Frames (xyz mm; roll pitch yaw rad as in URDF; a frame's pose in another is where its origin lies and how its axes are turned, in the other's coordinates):
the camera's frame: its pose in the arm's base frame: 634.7 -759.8 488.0 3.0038 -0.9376 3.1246
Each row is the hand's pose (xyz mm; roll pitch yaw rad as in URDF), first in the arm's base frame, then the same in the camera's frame.
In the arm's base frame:
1: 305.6 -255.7 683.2 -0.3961 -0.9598 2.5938
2: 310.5 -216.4 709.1 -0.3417 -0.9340 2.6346
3: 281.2 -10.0 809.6 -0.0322 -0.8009 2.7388
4: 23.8 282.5 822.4 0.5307 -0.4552 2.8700
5: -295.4 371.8 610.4 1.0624 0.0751 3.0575
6: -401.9 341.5 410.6 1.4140 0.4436 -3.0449
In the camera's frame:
1: 357.1 472.2 223.6 2.4554 0.0451 0.3044
2: 375.5 513.8 210.5 2.5424 0.0139 0.2885
3: 475.9 722.2 206.1 2.9338 -0.1305 0.2511
4: 641.5 979.6 447.6 -2.6881 -0.4864 0.1861
5: 660.3 1009.9 839.4 -1.9212 -1.0115 -0.0944
6: 562.0 950.1 1036.7 -0.8679 -1.2664 -0.9054

